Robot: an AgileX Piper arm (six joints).
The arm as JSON. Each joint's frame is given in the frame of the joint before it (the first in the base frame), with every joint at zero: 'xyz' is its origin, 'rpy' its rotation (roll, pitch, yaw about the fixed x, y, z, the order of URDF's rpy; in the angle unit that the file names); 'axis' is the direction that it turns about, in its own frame. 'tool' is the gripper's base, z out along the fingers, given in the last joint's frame.
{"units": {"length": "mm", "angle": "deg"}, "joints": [
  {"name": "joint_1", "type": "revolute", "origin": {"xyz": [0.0, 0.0, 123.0], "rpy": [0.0, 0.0, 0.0]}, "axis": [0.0, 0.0, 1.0]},
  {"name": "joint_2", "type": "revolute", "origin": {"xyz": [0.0, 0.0, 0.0], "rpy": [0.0, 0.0, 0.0]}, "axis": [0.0, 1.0, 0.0]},
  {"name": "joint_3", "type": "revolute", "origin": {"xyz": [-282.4, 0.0, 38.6], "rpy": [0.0, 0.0, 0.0]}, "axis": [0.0, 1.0, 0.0]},
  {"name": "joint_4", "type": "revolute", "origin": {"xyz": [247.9, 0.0, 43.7], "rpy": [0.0, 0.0, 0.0]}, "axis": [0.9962, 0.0, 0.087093]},
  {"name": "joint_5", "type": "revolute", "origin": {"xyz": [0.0, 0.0, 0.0], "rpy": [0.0, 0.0, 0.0]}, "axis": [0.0, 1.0, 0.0]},
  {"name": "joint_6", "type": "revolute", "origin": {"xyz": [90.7, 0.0, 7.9], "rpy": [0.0, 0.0, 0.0]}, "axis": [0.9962, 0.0, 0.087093]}
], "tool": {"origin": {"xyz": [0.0, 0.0, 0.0], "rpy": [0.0, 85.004, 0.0]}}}
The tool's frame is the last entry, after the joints.
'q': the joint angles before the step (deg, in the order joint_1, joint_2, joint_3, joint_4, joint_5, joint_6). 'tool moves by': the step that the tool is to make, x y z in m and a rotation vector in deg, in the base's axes. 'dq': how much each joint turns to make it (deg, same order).
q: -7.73 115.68 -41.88 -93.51 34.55 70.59
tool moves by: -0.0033 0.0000 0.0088 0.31 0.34 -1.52
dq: 0.00 -2.07 0.22 4.74 0.29 -3.93
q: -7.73 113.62 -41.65 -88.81 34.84 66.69
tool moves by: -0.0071 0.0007 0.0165 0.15 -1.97 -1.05
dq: -0.05 -4.25 1.66 2.02 0.06 -1.15
